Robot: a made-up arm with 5 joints.
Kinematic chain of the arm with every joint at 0, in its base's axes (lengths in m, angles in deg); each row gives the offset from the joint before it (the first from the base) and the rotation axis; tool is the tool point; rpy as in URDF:
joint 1: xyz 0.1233 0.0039 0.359 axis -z
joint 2: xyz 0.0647 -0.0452 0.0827 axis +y
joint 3: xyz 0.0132 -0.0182 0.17 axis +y
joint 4: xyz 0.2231 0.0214 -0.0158 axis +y
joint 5: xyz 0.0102 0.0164 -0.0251 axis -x
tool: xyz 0.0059 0.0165 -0.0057 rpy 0 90 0
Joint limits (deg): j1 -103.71..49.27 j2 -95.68..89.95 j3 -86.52..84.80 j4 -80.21..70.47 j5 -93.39..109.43
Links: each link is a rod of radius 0.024 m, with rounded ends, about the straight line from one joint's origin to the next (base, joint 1, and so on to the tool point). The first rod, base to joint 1, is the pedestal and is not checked.
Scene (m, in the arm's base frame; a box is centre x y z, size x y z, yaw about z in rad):
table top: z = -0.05
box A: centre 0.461 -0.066 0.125 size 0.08 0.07 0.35 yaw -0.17
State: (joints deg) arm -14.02 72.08 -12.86 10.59 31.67
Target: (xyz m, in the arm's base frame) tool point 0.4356 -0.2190 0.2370
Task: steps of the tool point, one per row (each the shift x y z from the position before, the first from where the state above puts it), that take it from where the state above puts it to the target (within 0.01 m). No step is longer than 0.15 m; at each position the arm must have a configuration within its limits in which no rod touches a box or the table.
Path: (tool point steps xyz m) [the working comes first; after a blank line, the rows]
Joints at the target: 33.26 86.86 -45.42 -7.30 33.88
Straight joint move there: touches box A.

1: 0.0522 -0.0123 0.0228
2: 0.0448 -0.0201 0.0334
3: 0.0344 -0.0265 0.0419
4: 0.0218 -0.0308 0.0483
5: 0.0076 -0.0327 0.0518
6: -0.0244 -0.1111 -0.0469
7: -0.0563 -0.0998 -0.0471
8: -0.0126 0.0119 -0.0454
9: -0.0212 0.0176 -0.0409
10: -0.0290 0.0222 -0.0342

